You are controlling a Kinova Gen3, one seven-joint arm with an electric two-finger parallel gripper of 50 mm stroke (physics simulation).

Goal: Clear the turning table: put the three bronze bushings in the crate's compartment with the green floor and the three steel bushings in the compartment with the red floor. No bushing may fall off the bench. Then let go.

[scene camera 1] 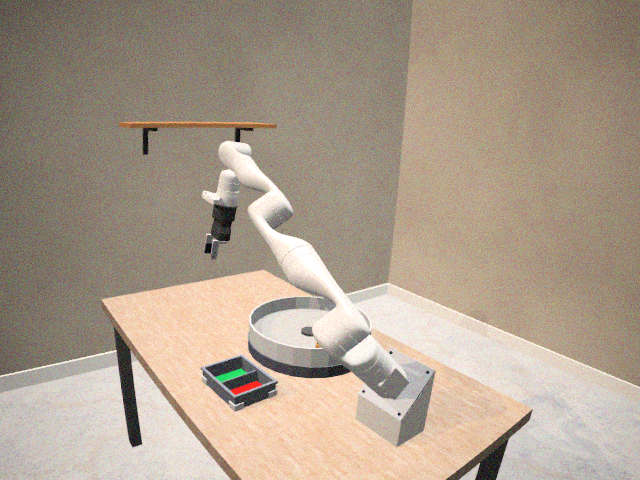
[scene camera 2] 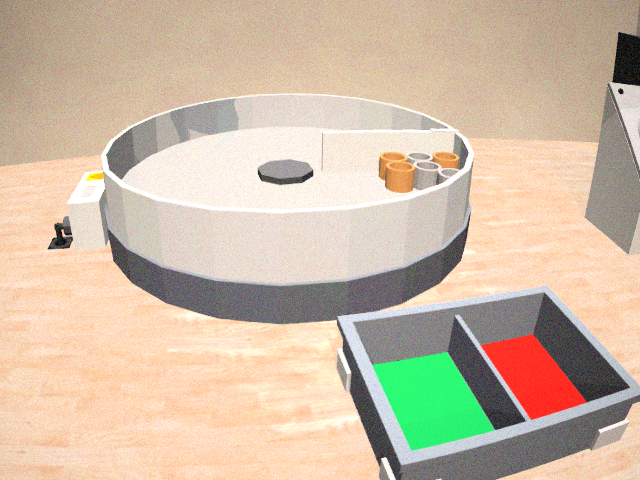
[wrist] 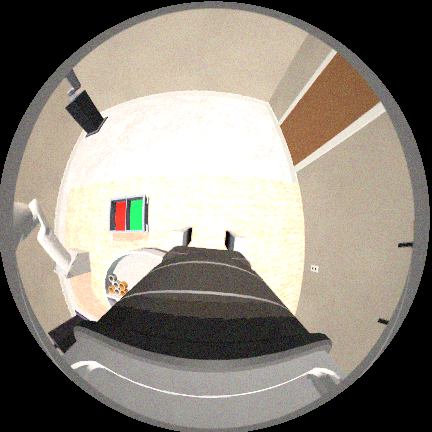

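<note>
Three bronze bushings (scene camera 2: 399,177) (wrist: 123,285) and three steel bushings (scene camera 2: 426,175) stand upright in a tight cluster on the turning table (scene camera 2: 279,248) (scene camera 1: 284,352), beside its white upright plate (scene camera 2: 356,150) and near the rim. In scene camera 1 the arm hides most of the cluster. The crate (scene camera 1: 236,398) (scene camera 2: 496,446) (wrist: 129,231) has a compartment with a green floor (scene camera 1: 231,375) (scene camera 2: 434,400) (wrist: 136,215) and one with a red floor (scene camera 1: 246,387) (scene camera 2: 535,377) (wrist: 120,216); both are empty. My gripper (scene camera 1: 210,246) (wrist: 208,235) is open and empty, high above the bench, away from the turning table and crate.
A dark hub (scene camera 2: 285,171) (scene camera 1: 308,331) sits in the middle of the turning table. A white box with a yellow top (scene camera 2: 88,206) stands beside its outer wall. The arm's grey base block (scene camera 1: 385,413) stands on the bench (scene camera 1: 170,330). A wall shelf (scene camera 1: 196,124) hangs behind the arm.
</note>
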